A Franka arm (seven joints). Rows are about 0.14 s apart.
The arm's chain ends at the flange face. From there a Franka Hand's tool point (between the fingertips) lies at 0.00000 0.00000 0.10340 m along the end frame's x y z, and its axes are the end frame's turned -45 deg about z.
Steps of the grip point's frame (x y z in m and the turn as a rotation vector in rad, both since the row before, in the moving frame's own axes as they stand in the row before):
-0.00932 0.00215 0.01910 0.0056 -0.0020 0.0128
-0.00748 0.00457 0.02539 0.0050 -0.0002 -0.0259
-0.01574 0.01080 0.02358 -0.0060 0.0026 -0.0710
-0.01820 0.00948 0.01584 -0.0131 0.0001 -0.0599
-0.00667 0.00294 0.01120 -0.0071 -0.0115 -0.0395
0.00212 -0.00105 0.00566 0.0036 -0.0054 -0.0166
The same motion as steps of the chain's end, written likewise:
-0.00452 0.00838 0.01910 0.0025 -0.0054 0.0128
-0.00167 0.00887 0.02539 0.0034 -0.0037 -0.0259
-0.00413 0.01854 0.02358 -0.0024 0.0061 -0.0710
-0.00716 0.01865 0.01585 -0.0092 0.0093 -0.0599
-0.00234 0.00543 0.01121 -0.0132 -0.0031 -0.0395
0.00141 -0.00238 0.00566 -0.0013 -0.0064 -0.0166

